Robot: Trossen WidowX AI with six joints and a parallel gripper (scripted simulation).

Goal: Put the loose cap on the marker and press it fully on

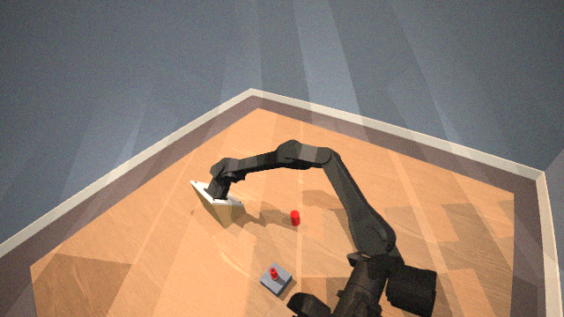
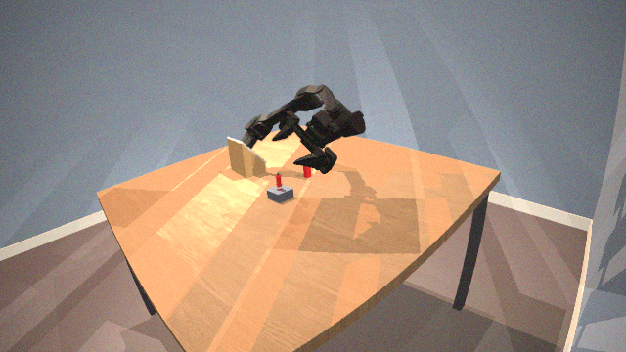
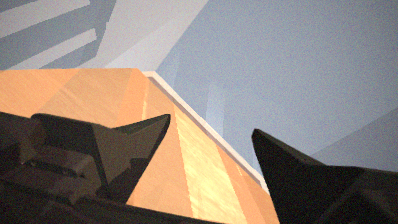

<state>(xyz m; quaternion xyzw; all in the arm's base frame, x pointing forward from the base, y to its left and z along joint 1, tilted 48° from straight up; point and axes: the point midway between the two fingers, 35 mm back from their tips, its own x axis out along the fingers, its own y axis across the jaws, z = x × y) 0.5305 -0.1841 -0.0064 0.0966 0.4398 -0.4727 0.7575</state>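
The red cap is 320 mm behind my gripper tip, 300 mm to the left of it and 210 mm below it. Also, from my gripper tip: red marker: 230 mm behind, 120 mm to the left, 170 mm below; then block: 230 mm behind, 120 mm to the left, 220 mm below.
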